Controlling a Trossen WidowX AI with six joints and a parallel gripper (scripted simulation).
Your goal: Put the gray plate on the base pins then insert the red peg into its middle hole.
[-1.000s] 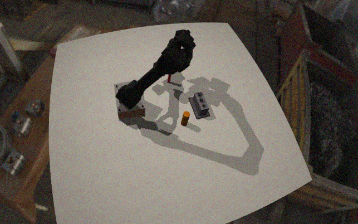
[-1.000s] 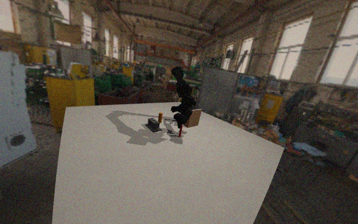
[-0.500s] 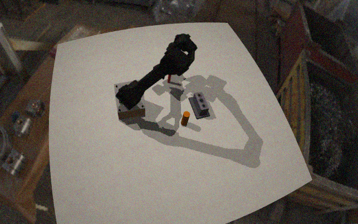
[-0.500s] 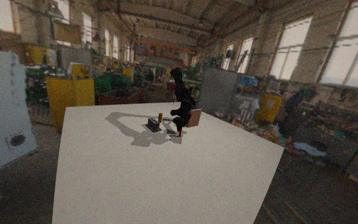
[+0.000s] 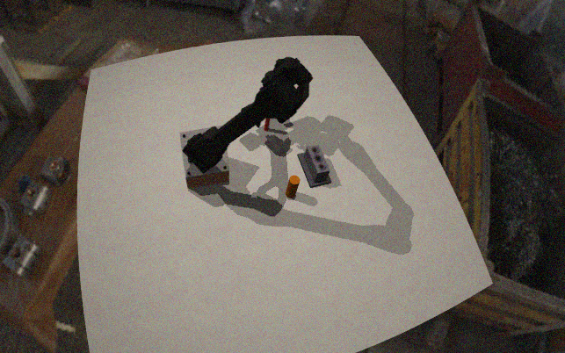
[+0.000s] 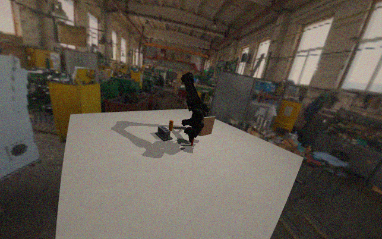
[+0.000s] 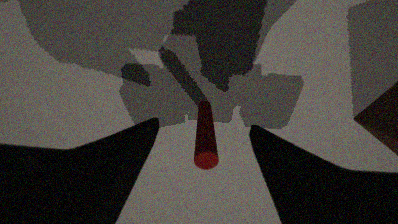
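Now: the red peg right at my gripper tip. Round my gripper tip: orange cylinder: 50 mm ahead, 240 mm to the right; gray base: 130 mm ahead, 160 mm to the right, 30 mm below; gray plate: 130 mm ahead, 160 mm to the right.
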